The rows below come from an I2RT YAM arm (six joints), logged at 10 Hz.
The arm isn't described. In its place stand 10 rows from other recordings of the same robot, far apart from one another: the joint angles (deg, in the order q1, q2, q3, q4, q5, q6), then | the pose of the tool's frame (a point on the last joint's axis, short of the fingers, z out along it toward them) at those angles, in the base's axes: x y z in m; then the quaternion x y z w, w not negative.
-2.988 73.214 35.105 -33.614 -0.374 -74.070 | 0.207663, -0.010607, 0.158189, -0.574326, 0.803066, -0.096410, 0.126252
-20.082 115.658 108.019 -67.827 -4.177 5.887 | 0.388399, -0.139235, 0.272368, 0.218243, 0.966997, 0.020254, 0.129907
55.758 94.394 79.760 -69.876 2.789 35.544 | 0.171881, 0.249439, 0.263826, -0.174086, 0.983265, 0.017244, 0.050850
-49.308 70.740 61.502 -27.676 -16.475 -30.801 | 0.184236, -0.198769, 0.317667, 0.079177, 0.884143, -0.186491, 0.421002
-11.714 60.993 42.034 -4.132 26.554 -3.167 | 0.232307, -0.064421, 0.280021, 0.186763, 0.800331, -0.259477, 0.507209
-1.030 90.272 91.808 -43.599 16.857 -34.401 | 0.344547, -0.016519, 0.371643, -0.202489, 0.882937, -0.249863, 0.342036
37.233 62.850 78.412 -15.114 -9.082 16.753 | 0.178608, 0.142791, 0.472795, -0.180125, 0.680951, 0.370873, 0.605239
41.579 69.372 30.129 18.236 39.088 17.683 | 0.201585, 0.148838, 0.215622, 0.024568, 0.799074, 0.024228, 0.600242
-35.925 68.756 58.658 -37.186 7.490 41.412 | 0.199893, -0.150562, 0.295373, 0.599233, 0.710737, -0.043366, 0.365912
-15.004 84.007 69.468 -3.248 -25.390 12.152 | 0.337903, -0.074763, 0.340203, 0.059155, 0.796547, 0.163189, 0.579123
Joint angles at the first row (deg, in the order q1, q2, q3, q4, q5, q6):
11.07, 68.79, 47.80, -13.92, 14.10, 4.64
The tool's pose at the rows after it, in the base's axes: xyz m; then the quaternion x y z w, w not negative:
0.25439, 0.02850, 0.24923, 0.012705, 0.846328, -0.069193, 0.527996
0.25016, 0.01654, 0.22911, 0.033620, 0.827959, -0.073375, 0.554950
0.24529, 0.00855, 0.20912, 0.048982, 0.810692, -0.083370, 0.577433
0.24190, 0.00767, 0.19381, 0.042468, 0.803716, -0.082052, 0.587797
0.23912, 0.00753, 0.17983, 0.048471, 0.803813, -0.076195, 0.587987
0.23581, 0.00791, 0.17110, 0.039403, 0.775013, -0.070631, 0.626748
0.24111, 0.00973, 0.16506, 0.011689, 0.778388, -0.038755, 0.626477
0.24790, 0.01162, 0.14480, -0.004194, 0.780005, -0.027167, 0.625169
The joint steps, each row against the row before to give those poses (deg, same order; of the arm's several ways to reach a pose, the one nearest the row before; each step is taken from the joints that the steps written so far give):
-2.60, -2.64, -8.50, 14.14, 1.00, -3.80
-2.65, -0.17, -6.46, 10.24, -0.58, -0.06
-1.68, 0.99, -5.87, 10.24, 0.45, -0.37
-0.26, 1.68, -3.77, 7.00, -0.80, -0.85
-0.01, 2.03, -2.65, 4.61, -0.14, 0.96
-0.02, 3.04, -3.90, 12.65, -1.12, -1.30
-0.41, 3.15, 0.23, 2.68, -5.25, -0.23
0.03, 8.49, -0.83, 9.08, -2.14, -0.56

